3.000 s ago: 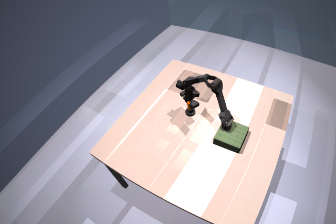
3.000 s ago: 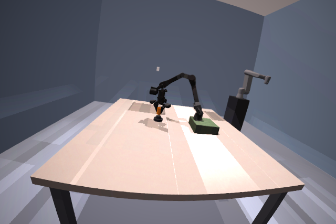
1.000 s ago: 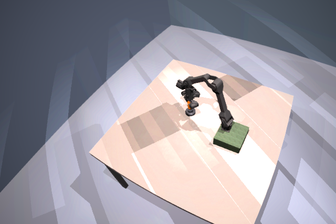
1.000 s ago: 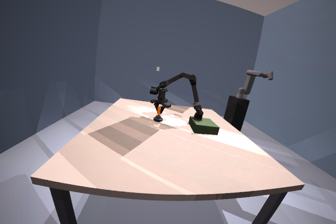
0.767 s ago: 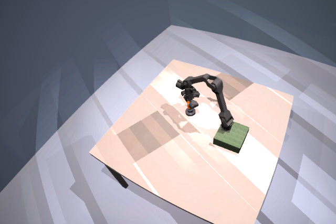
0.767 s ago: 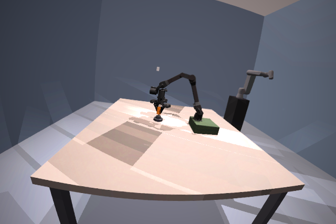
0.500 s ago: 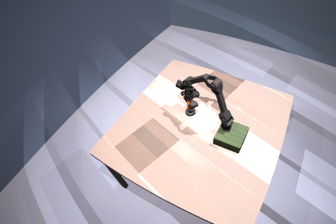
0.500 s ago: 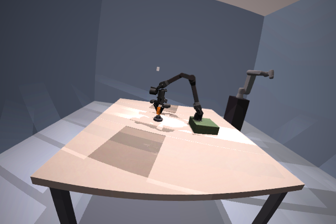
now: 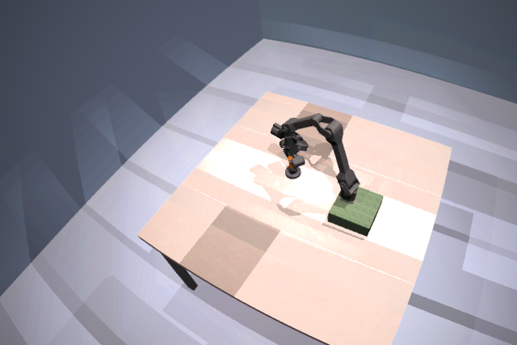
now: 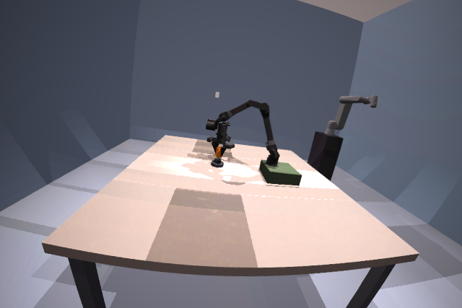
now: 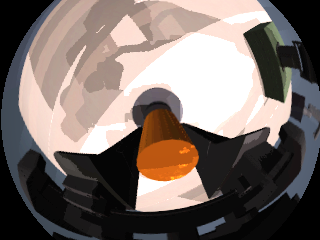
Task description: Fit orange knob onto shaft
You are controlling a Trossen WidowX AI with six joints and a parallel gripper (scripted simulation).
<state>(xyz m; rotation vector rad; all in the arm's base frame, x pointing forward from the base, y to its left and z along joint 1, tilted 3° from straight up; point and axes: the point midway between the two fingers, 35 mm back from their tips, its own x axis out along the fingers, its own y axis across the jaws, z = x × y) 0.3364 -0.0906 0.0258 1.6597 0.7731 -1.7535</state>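
The round pedestal is 40 mm below my gripper tip. Also, from my gripper tip: orange knob 30 mm above.
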